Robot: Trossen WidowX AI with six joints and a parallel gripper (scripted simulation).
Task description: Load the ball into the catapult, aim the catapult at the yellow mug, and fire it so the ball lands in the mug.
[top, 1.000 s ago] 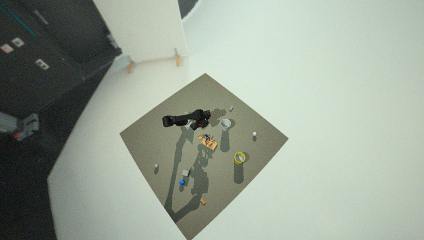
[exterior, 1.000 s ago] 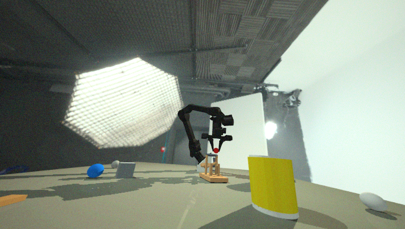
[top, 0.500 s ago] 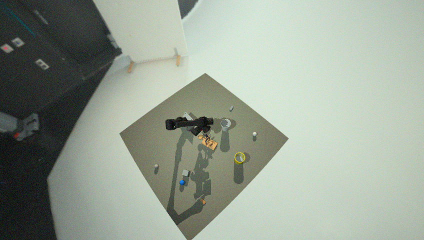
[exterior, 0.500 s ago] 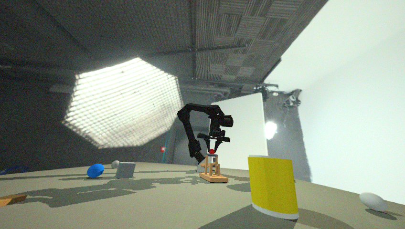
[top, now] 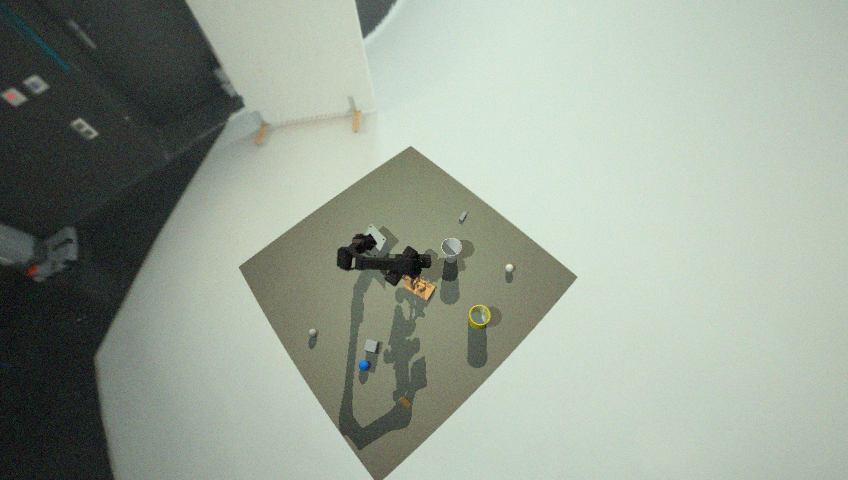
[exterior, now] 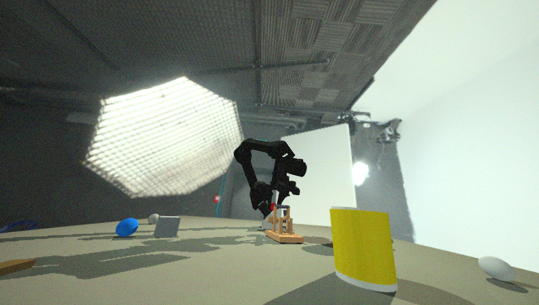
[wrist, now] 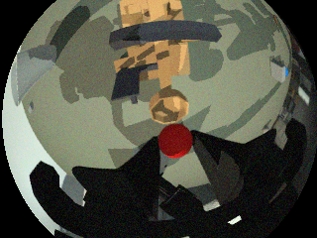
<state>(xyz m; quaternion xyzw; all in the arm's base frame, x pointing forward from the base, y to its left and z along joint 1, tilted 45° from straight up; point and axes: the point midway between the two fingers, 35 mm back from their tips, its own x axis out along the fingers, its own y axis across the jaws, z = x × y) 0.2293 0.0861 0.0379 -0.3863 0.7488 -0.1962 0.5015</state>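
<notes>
My gripper tip is 60 mm short of the wooden catapult, 40 mm to the right of it and 40 mm above it. The rest, counted from my gripper tip: grey mug: 60 mm ahead, 260 mm to the left, 60 mm below; grey cube: 210 mm ahead, 300 mm to the right, 70 mm below; red ball: 10 mm above.
</notes>
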